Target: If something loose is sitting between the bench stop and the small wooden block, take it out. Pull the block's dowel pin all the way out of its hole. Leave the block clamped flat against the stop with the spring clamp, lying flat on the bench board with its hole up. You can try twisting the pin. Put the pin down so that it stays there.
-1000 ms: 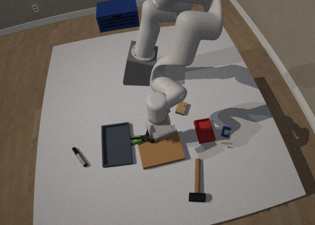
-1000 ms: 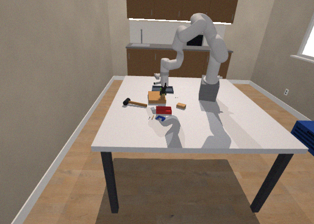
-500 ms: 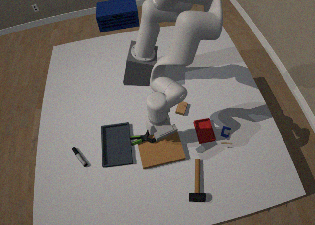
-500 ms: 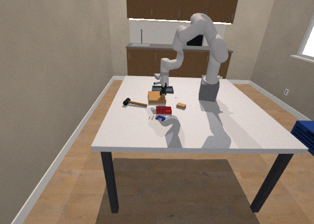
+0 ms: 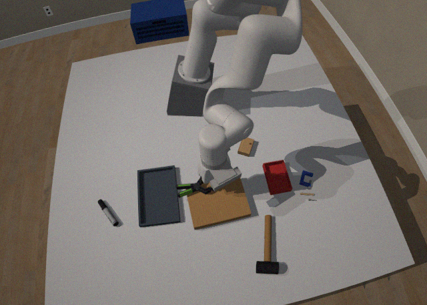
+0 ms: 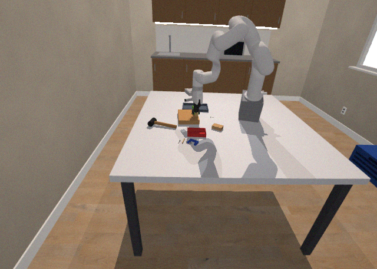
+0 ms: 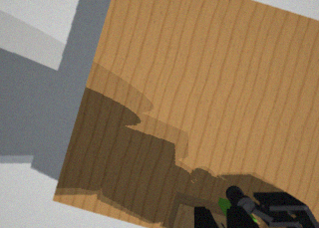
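My hand is 20 mm above the dowel pin. From my hand the other things lie so: red box (230 mm to the left, 70 mm below, 20 mm ahead); then grey tray (210 mm to the right, 70 mm below, 20 mm behind); then small wooden block (40 mm below).
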